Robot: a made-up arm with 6 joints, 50 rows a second.
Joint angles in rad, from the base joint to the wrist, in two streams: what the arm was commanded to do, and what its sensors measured. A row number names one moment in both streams.
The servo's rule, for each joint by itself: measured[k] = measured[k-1] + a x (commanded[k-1-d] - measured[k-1]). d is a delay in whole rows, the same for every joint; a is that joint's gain. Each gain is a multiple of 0.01, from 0.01 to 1. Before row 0 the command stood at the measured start. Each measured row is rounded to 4 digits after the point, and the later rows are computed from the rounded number. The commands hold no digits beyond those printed.
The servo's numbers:
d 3
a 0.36 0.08 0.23 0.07 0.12 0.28
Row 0, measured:
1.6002 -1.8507 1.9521 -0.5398 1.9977 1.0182
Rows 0 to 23, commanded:
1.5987 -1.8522 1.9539 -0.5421 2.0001 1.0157
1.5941 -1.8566 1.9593 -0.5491 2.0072 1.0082
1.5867 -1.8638 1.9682 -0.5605 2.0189 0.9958
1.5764 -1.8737 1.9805 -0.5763 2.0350 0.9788
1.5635 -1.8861 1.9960 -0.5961 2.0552 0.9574
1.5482 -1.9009 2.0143 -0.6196 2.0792 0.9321
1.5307 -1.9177 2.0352 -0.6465 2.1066 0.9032
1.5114 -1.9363 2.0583 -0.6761 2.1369 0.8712
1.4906 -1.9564 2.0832 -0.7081 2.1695 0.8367
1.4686 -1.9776 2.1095 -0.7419 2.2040 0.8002
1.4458 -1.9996 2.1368 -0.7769 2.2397 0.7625
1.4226 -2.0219 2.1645 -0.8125 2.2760 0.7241
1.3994 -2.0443 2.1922 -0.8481 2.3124 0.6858
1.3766 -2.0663 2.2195 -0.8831 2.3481 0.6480
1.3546 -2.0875 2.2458 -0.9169 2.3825 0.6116
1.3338 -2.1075 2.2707 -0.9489 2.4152 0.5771
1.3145 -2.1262 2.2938 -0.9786 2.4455 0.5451
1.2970 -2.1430 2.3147 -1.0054 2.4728 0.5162
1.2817 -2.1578 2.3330 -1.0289 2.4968 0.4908
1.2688 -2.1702 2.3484 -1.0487 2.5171 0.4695
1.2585 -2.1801 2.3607 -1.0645 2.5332 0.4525
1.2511 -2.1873 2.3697 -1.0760 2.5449 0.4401
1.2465 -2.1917 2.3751 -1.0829 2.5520 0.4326
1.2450 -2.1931 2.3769 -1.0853 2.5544 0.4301
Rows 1 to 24, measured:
1.6002 -1.8507 1.9521 -0.5398 1.9977 1.0182
1.6002 -1.8507 1.9521 -0.5398 1.9977 1.0182
1.6002 -1.8507 1.9521 -0.5398 1.9977 1.0182
1.5997 -1.8508 1.9525 -0.5400 1.9980 1.0175
1.5977 -1.8513 1.9541 -0.5406 1.9991 1.0149
1.5937 -1.8523 1.9573 -0.5420 2.0015 1.0096
1.5875 -1.8540 1.9626 -0.5444 2.0055 1.0010
1.5789 -1.8566 1.9703 -0.5480 2.0115 0.9888
1.5678 -1.8601 1.9804 -0.5530 2.0196 0.9729
1.5544 -1.8647 1.9930 -0.5595 2.0300 0.9534
1.5389 -1.8704 2.0080 -0.5677 2.0428 0.9304
1.5215 -1.8773 2.0253 -0.5775 2.0580 0.9042
1.5025 -1.8853 2.0447 -0.5890 2.0755 0.8751
1.4821 -1.8944 2.0659 -0.6022 2.0952 0.8436
1.4607 -1.9046 2.0886 -0.6169 2.1169 0.8101
1.4386 -1.9158 2.1124 -0.6331 2.1404 0.7753
1.4163 -1.9278 2.1370 -0.6506 2.1653 0.7397
1.3941 -1.9406 2.1620 -0.6692 2.1914 0.7038
1.3724 -1.9540 2.1870 -0.6888 2.2183 0.6683
1.3516 -1.9678 2.2116 -0.7091 2.2456 0.6338
1.3319 -1.9818 2.2353 -0.7298 2.2729 0.6009
1.3138 -1.9959 2.2578 -0.7507 2.2998 0.5701
1.2976 -2.0098 2.2786 -0.7716 2.3259 0.5419
1.2835 -2.0234 2.2975 -0.7921 2.3508 0.5169

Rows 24 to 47, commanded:
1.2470 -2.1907 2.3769 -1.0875 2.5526 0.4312
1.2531 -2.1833 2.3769 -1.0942 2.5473 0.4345
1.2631 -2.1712 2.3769 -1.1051 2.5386 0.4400
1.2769 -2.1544 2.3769 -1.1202 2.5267 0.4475
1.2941 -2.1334 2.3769 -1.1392 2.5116 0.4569
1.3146 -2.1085 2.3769 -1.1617 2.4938 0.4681
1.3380 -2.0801 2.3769 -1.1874 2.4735 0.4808
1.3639 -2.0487 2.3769 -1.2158 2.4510 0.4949
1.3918 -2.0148 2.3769 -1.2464 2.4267 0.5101
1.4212 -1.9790 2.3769 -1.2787 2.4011 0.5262
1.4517 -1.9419 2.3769 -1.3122 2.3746 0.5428
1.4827 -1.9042 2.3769 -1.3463 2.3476 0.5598
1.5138 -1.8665 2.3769 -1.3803 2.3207 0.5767
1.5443 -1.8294 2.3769 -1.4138 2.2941 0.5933
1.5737 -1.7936 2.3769 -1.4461 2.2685 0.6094
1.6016 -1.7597 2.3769 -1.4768 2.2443 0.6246
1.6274 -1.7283 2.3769 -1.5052 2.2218 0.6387
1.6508 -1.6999 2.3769 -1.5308 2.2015 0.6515
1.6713 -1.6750 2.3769 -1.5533 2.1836 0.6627
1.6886 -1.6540 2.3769 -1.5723 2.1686 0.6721
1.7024 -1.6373 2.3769 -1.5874 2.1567 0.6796
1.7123 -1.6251 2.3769 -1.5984 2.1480 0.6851
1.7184 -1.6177 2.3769 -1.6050 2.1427 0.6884
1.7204 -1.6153 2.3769 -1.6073 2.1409 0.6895
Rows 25 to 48, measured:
1.2718 -2.0365 2.3141 -0.8120 2.3741 0.4954
1.2627 -2.0489 2.3281 -0.8310 2.3954 0.4778
1.2563 -2.0604 2.3393 -0.8488 2.4145 0.4644
1.2530 -2.0708 2.3479 -0.8655 2.4311 0.4551
1.2530 -2.0798 2.3546 -0.8815 2.4450 0.4493
1.2566 -2.0871 2.3597 -0.8972 2.4562 0.4467
1.2639 -2.0925 2.3637 -0.9128 2.4647 0.4469
1.2748 -2.0958 2.3667 -0.9286 2.4703 0.4497
1.2891 -2.0968 2.3690 -0.9449 2.4731 0.4549
1.3067 -2.0955 2.3708 -0.9619 2.4731 0.4622
1.3273 -2.0918 2.3722 -0.9797 2.4704 0.4714
1.3505 -2.0856 2.3733 -0.9984 2.4652 0.4822
1.3760 -2.0771 2.3741 -1.0180 2.4575 0.4945
1.4033 -2.0663 2.3747 -1.0386 2.4476 0.5080
1.4319 -2.0533 2.3752 -1.0601 2.4356 0.5225
1.4614 -2.0384 2.3756 -1.0825 2.4218 0.5377
1.4912 -2.0217 2.3759 -1.1057 2.4065 0.5533
1.5209 -2.0035 2.3761 -1.1295 2.3899 0.5690
1.5500 -1.9840 2.3763 -1.1538 2.3724 0.5846
1.5779 -1.9635 2.3764 -1.1784 2.3543 0.5997
1.6041 -1.9424 2.3765 -1.2031 2.3360 0.6142
1.6283 -1.9210 2.3766 -1.2276 2.3177 0.6278
1.6500 -1.8996 2.3767 -1.2517 2.2998 0.6402
1.6689 -1.8786 2.3767 -1.2752 2.2826 0.6512

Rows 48 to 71, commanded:
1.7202 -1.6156 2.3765 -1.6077 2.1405 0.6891
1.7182 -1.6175 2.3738 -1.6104 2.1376 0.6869
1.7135 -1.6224 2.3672 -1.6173 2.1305 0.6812
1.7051 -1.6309 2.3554 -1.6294 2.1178 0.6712
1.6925 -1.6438 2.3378 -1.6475 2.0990 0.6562
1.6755 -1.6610 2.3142 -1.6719 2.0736 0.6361
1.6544 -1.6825 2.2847 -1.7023 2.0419 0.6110
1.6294 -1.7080 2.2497 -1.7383 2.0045 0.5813
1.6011 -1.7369 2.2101 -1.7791 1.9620 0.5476
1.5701 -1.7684 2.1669 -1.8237 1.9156 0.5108
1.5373 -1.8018 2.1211 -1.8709 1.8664 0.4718
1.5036 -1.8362 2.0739 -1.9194 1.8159 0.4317
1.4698 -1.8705 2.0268 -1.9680 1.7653 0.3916
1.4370 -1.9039 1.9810 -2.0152 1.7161 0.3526
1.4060 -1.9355 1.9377 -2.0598 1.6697 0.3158
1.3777 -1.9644 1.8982 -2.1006 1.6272 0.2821
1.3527 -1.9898 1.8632 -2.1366 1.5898 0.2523
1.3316 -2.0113 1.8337 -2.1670 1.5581 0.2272
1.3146 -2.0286 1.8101 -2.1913 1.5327 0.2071
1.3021 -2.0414 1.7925 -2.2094 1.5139 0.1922
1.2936 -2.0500 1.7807 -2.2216 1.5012 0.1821
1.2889 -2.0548 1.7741 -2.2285 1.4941 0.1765
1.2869 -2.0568 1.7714 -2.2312 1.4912 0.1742
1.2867 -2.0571 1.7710 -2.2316 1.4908 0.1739
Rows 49 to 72, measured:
1.6845 -1.8583 2.3767 -1.2978 2.2664 0.6607
1.6967 -1.8391 2.3767 -1.3193 2.2516 0.6685
1.7052 -1.8212 2.3767 -1.3395 2.2383 0.6744
1.7106 -1.8048 2.3767 -1.3583 2.2266 0.6785
1.7133 -1.7898 2.3760 -1.3759 2.2159 0.6809
1.7134 -1.7764 2.3740 -1.3928 2.2057 0.6810
1.7104 -1.7648 2.3697 -1.4094 2.1952 0.6783
1.7040 -1.7551 2.3624 -1.4261 2.1837 0.6721
1.6937 -1.7476 2.3513 -1.4433 2.1705 0.6620
1.6796 -1.7424 2.3360 -1.4614 2.1551 0.6477
1.6615 -1.7396 2.3162 -1.4808 2.1370 0.6291
1.6398 -1.7394 2.2918 -1.5017 2.1160 0.6063
1.6147 -1.7417 2.2631 -1.5242 2.0920 0.5796
1.5868 -1.7465 2.2304 -1.5485 2.0649 0.5494
1.5568 -1.7537 2.1944 -1.5745 2.0350 0.5164
1.5255 -1.7630 2.1559 -1.6020 2.0026 0.4815
1.4936 -1.7743 2.1157 -1.6309 1.9682 0.4454
1.4621 -1.7872 2.0748 -1.6609 1.9324 0.4091
1.4317 -1.8014 2.0342 -1.6917 1.8958 0.3735
1.4033 -1.8165 1.9949 -1.7228 1.8591 0.3396
1.3775 -1.8321 1.9578 -1.7539 1.8230 0.3081
1.3549 -1.8478 1.9238 -1.7845 1.7882 0.2798
1.3359 -1.8633 1.8936 -1.8142 1.7553 0.2553
1.3207 -1.8782 1.8676 -1.8427 1.7248 0.2348

